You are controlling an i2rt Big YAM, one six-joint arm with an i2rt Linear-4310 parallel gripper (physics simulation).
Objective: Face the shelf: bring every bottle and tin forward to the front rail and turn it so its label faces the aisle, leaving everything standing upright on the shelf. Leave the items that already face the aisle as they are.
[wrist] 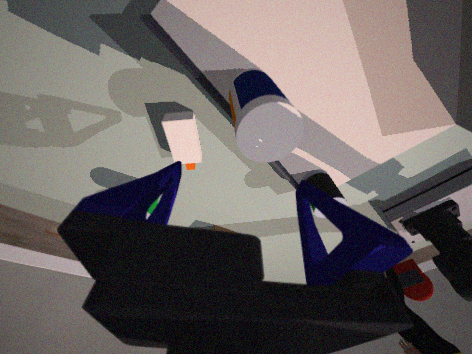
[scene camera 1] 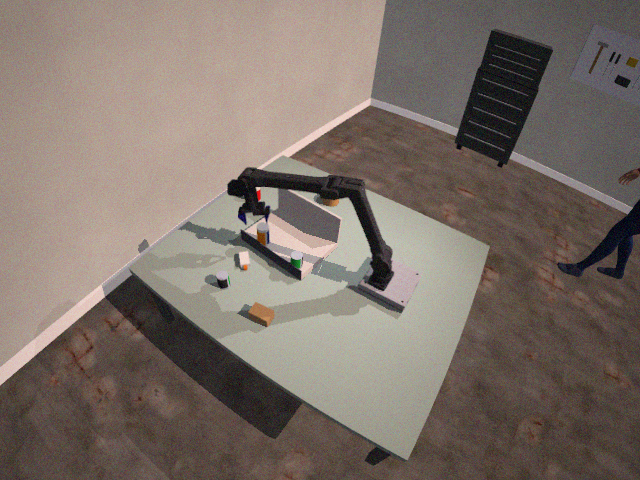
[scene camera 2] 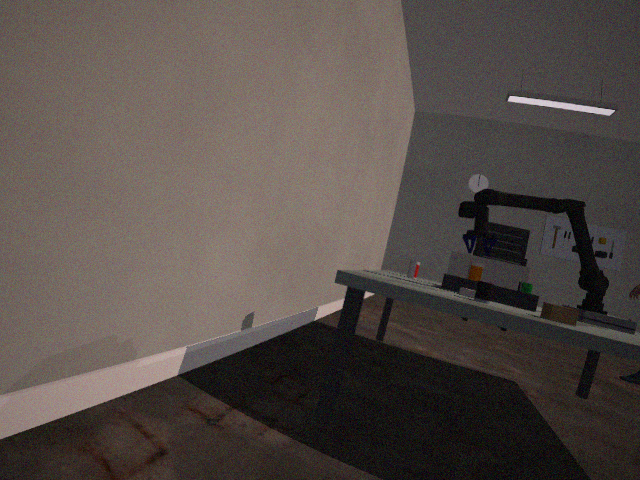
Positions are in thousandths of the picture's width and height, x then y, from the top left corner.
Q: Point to a shelf unit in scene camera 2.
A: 790,576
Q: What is my gripper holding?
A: Nothing.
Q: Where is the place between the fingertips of my gripper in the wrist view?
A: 512,501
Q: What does the white bottle with orange cap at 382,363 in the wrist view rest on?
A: The table.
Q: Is my gripper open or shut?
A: Open.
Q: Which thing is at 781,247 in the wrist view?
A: A shelf unit.
